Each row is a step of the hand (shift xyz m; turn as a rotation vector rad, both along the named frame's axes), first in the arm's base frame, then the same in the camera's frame.
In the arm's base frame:
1: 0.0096 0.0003 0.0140 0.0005 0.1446 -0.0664
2: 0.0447 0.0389 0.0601 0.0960 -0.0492 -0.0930
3: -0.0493 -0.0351 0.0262 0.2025 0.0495 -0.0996
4: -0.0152 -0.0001 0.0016 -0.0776 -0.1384 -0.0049
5: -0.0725 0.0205 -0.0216 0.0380 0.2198 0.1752
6: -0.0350 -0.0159 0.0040 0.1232 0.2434 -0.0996
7: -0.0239 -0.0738 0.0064 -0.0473 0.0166 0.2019
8: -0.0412 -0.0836 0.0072 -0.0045 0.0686 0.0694
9: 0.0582 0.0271 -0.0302 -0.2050 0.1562 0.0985
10: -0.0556 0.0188 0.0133 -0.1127 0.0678 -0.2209
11: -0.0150 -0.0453 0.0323 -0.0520 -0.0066 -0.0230
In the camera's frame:
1: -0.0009 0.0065 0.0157 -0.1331 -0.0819 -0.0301
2: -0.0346 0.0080 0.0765 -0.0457 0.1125 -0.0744
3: 0.0627 -0.0200 0.0044 -0.1822 0.1384 -0.0317
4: 0.0090 -0.0122 -0.0023 0.1473 0.0218 -0.0551
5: 0.0171 -0.0685 -0.0340 -0.1318 -0.1142 0.2237
6: 0.0328 -0.0186 -0.0086 -0.2873 -0.0413 -0.0083
7: 0.0719 0.0249 -0.0165 0.0798 -0.0618 0.1819
8: 0.0892 0.0170 -0.0223 -0.0273 -0.0497 0.0796
9: -0.0628 0.0322 -0.0077 0.0255 -0.2640 0.0760
10: 0.0206 -0.0565 0.0027 -0.0628 -0.1150 -0.2212
11: 0.0536 0.0130 0.0165 0.0261 -0.0358 -0.0362

